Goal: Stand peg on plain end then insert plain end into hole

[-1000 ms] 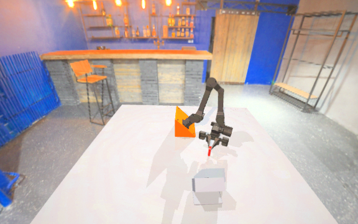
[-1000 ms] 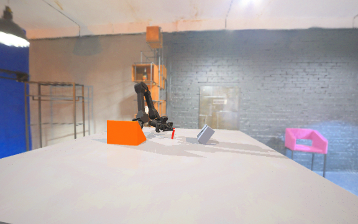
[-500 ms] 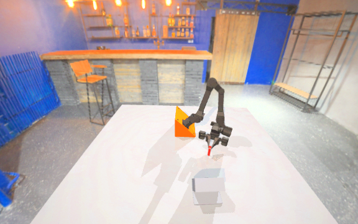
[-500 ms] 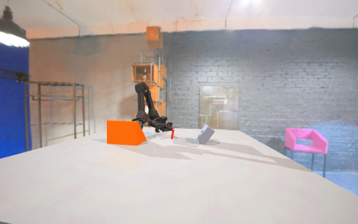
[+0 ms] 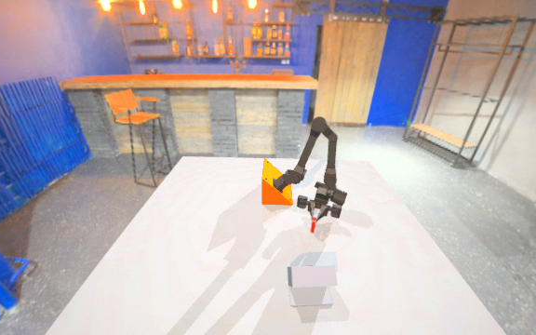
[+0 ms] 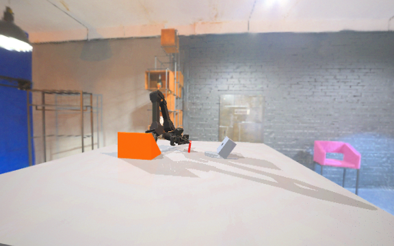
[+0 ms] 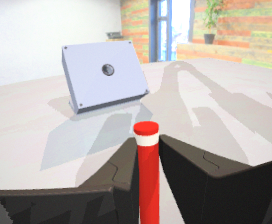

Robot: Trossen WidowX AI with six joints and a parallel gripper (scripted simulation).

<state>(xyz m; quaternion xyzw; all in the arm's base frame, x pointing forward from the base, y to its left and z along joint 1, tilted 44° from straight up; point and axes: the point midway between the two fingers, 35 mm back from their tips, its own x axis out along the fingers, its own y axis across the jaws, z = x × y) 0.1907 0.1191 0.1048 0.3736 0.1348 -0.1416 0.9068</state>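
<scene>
The red peg lies 10 mm below my gripper tip. Also, from my gripper tip: grey sloped panel 230 mm ahead, 40 mm to the right, 10 mm below.
</scene>
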